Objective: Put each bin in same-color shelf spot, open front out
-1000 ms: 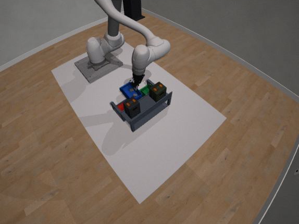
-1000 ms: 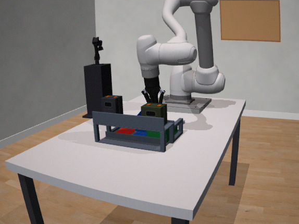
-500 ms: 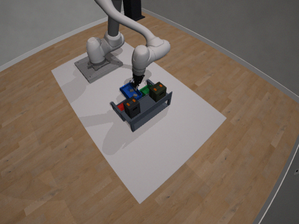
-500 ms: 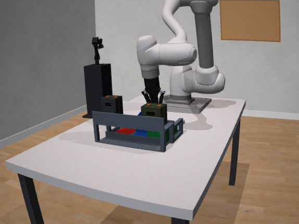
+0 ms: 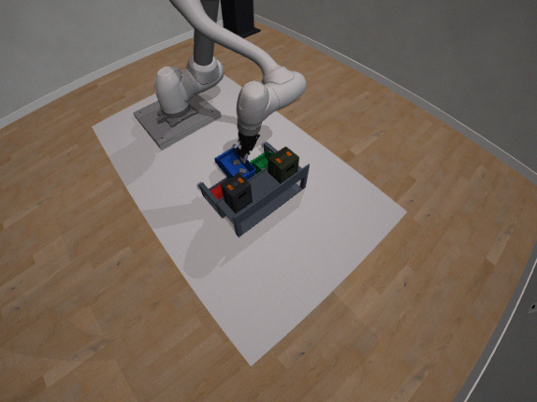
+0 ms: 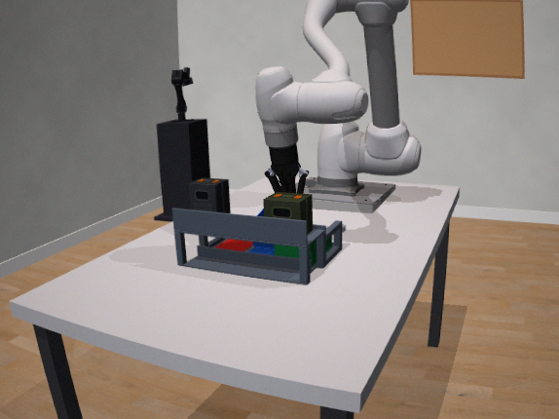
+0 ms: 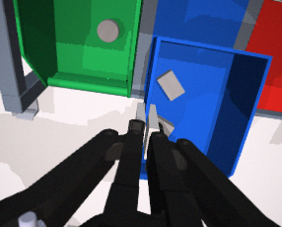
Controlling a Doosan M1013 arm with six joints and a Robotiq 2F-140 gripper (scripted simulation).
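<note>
My gripper is now 20 mm past the blue bin, 50 mm to the left of it and 40 mm above it. Round my hand: green bin (90 mm ahead, 60 mm to the left, 60 mm below); red mark (70 mm ahead, 160 mm to the right, 90 mm below); blue mark (80 mm ahead, 50 mm to the right, 90 mm below).
</note>
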